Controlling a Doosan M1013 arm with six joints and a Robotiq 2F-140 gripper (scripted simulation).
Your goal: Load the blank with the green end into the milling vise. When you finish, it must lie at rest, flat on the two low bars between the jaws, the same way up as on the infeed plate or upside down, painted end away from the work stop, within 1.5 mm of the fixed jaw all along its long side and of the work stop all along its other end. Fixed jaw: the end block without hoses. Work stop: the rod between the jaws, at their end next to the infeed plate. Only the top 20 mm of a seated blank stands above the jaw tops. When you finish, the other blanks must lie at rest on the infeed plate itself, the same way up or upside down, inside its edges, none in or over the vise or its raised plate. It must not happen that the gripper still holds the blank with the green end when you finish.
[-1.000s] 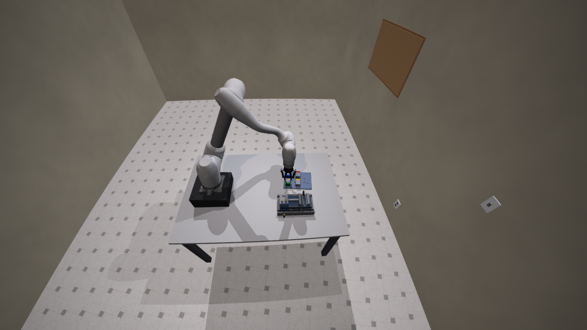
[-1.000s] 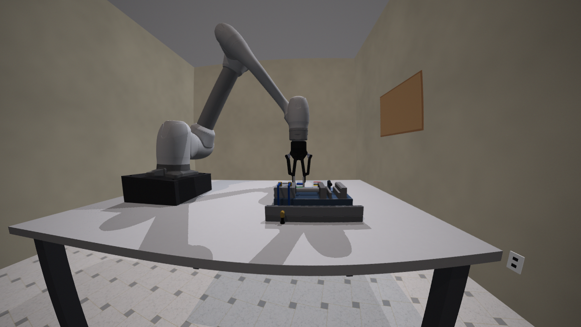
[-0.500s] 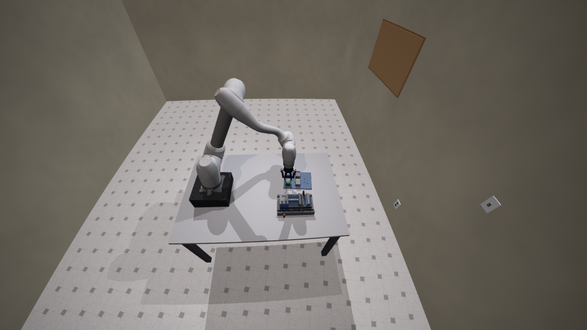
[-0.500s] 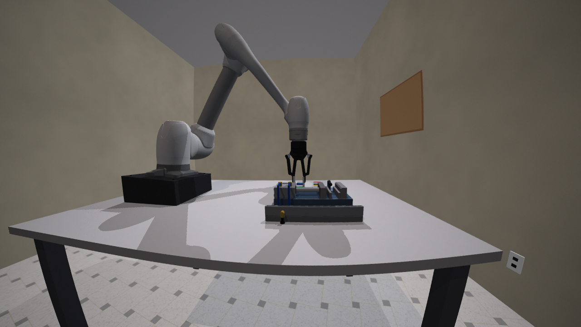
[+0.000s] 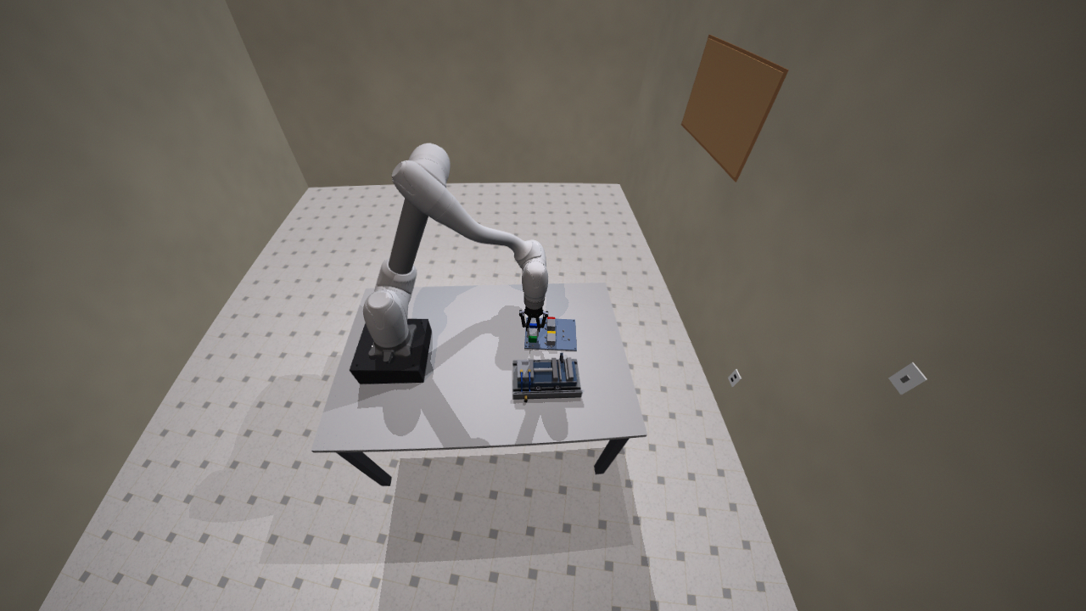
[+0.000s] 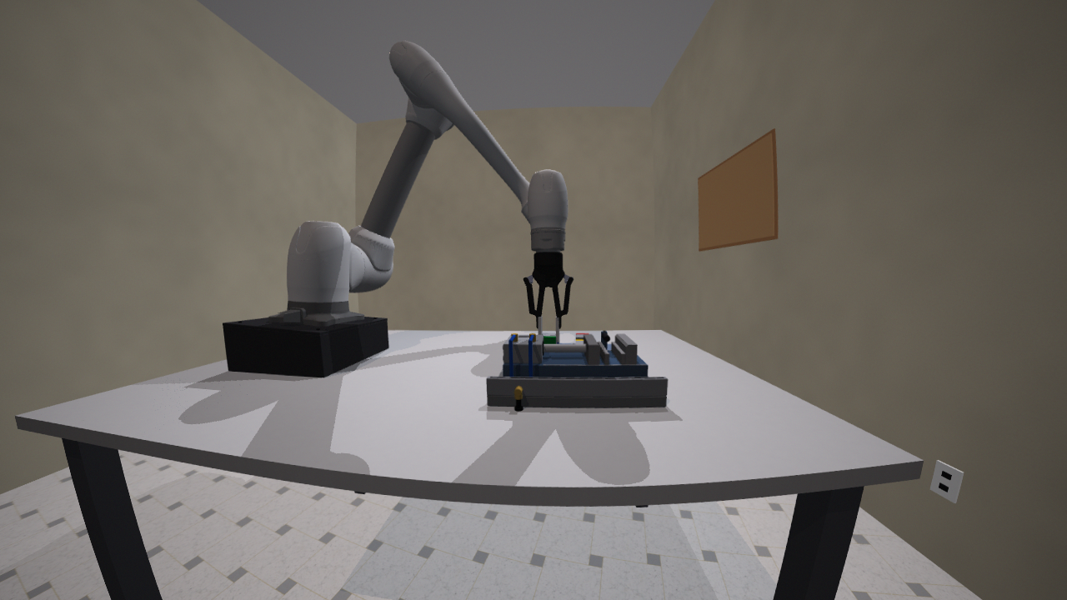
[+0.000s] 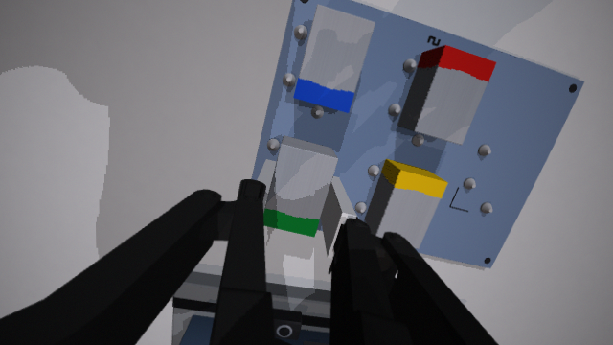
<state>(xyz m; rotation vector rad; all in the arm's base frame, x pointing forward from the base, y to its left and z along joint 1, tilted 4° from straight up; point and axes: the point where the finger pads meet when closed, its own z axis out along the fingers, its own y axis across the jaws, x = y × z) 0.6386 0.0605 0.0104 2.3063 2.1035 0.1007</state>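
Right now my hand is 120 mm short of the black work stop rod, 170 mm to the left of it and 10 mm below it. Round my hand: green-ended blank (30 mm below); blue-ended blank (10 mm ahead, 90 mm to the left, 50 mm below); blank with yellow end (90 mm ahead, 10 mm to the right, 50 mm below).
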